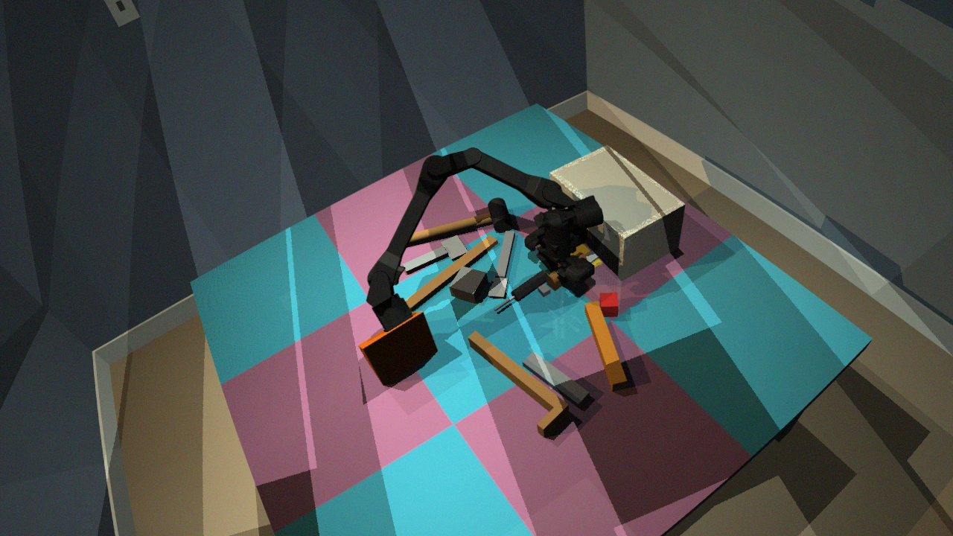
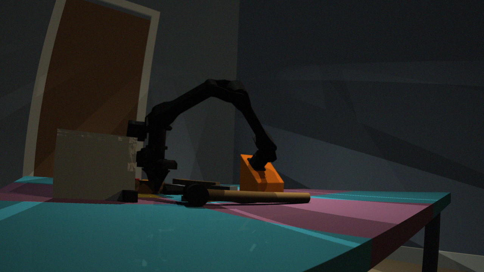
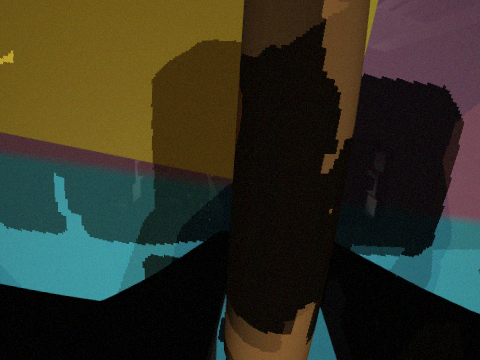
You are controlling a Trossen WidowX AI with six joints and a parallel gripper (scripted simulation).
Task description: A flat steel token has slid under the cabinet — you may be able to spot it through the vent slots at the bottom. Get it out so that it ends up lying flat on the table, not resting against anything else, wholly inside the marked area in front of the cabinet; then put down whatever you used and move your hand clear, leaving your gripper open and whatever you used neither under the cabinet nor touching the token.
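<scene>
Right now the small grey cube is 50 mm behind my gripper tip. From my gripper tip the other things lie so: orange bar: 220 mm to the right, 50 mm behind, 10 mm above; then screwdriver: 110 mm behind, 30 mm to the left; then red cube: 150 mm to the right, 30 mm ahead, 10 mm above.
</scene>
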